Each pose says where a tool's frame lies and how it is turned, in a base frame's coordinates. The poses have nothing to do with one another.
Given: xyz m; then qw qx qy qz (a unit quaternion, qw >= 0).
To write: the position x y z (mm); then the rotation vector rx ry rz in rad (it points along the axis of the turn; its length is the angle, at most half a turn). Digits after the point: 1 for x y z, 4 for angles.
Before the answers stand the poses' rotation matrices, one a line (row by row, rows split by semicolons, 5 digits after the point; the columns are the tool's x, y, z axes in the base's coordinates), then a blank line. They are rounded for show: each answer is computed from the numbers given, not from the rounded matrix.
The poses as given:
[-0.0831, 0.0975, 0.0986, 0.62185, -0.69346, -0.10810, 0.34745]
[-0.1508, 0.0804, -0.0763, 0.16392, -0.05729, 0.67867, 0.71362]
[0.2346, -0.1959, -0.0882, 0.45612, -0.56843, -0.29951, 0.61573]
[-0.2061, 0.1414, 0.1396, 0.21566, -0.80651, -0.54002, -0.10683]
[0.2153, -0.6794, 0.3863, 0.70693, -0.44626, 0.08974, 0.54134]
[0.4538, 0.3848, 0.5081, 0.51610, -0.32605, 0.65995, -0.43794]
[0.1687, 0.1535, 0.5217, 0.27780, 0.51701, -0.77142, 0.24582]
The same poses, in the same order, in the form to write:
0.73518 -0.28220 -0.61633; 0.58205 -0.20323 0.78734; -0.34744 -0.93758 0.01485
-0.93970 -0.31172 0.14073; 0.15619 -0.02507 0.98741; -0.30426 0.94984 0.07225
0.06233 -0.22120 -0.97324; 0.90221 -0.40449 0.14971; -0.42678 -0.88739 0.17435
0.39393 0.91714 -0.06060; 0.82498 -0.32374 0.46324; 0.40524 -0.23248 -0.88416
0.39780 -0.84547 -0.35628; 0.68528 0.01561 0.72811; -0.61004 -0.53379 0.58560
-0.25466 0.02169 0.96679; -0.88240 0.40380 -0.24149; -0.39562 -0.91459 -0.08369
-0.31105 -0.93425 -0.17442; -0.66109 0.34454 -0.66652; 0.68279 -0.09201 -0.72480

[-83.1, 97.5, 98.6, -1.5933, -0.2484, 0.7983]
[-150.8, 80.4, -76.3, -0.1633, 1.9348, 2.0344]
[234.6, -195.9, -88.2, -1.4016, -0.7385, 1.5183]
[-206.1, 141.4, 139.6, -2.2357, -1.4970, -0.2961]
[215.3, -679.4, 386.3, -0.9914, 0.1994, 1.2026]
[453.8, 384.8, 508.1, -0.7830, 1.5849, -1.0517]
[168.7, 153.5, 521.7, 1.3878, -2.0707, 0.6598]

